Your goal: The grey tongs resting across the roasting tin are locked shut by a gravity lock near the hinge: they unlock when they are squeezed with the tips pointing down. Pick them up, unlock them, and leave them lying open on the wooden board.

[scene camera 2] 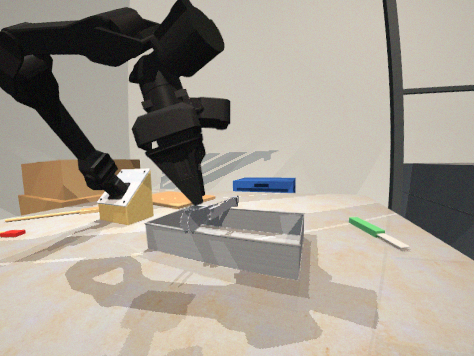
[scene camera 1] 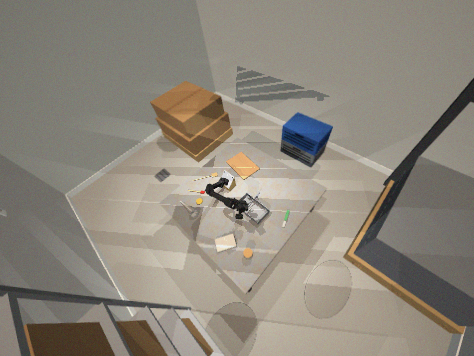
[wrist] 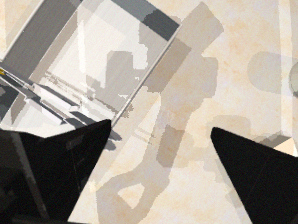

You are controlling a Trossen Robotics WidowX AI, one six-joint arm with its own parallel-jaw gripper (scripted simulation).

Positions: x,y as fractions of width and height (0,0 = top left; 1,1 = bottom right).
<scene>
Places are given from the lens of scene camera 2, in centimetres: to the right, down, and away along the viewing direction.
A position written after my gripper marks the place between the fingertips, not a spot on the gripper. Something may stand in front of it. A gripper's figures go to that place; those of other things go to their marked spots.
my gripper (scene camera 2: 0.43,0.56): -5, 3, 26
grey roasting tin (scene camera 2: 0.56,0.68): 4, 10, 27
</scene>
